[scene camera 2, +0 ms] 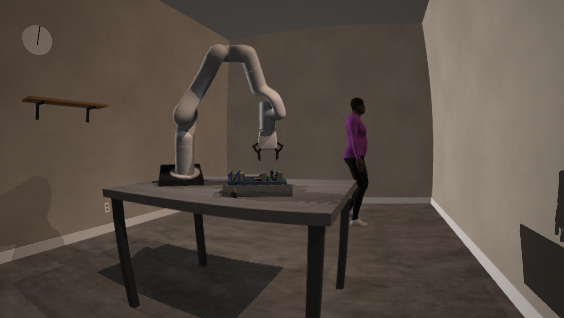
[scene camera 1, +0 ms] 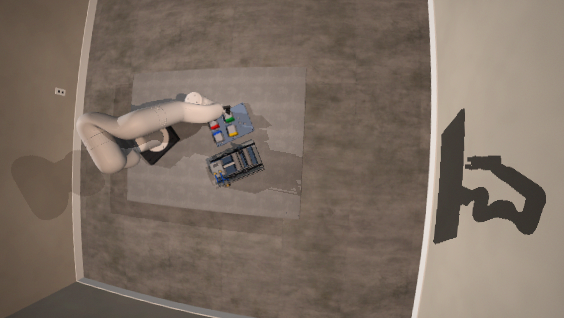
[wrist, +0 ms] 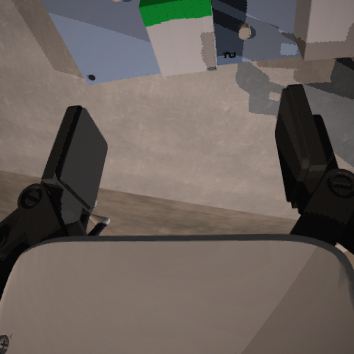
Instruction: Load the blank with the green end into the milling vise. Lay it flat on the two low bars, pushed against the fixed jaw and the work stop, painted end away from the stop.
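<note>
The blank with the green end (scene camera 1: 229, 117) (wrist: 184, 45) lies on the blue plate (scene camera 1: 244, 112) (wrist: 107, 50), its green end toward the plate's middle and its pale end at the plate's edge. My gripper (scene camera 2: 268, 156) (wrist: 182, 116) is open and empty, pointing down well above the table. In the wrist view the blank lies beyond the fingertips, near the top, between the two fingers' lines and not between the pads. The milling vise (scene camera 1: 216, 168) (scene camera 2: 257, 183) stands beside the plate. It does not show in the wrist view. Its bars, fixed jaw and work stop are too small to tell apart clearly.
Blanks with a red end (scene camera 1: 214, 124), a blue end (scene camera 1: 217, 136) and a yellow end (scene camera 1: 232, 130) lie on the same plate. A pale block (wrist: 325, 27) is close right of the green-ended blank in the wrist view. Small pegs (wrist: 244, 32) stand on the plate. A person (scene camera 2: 356, 145) stands behind the table.
</note>
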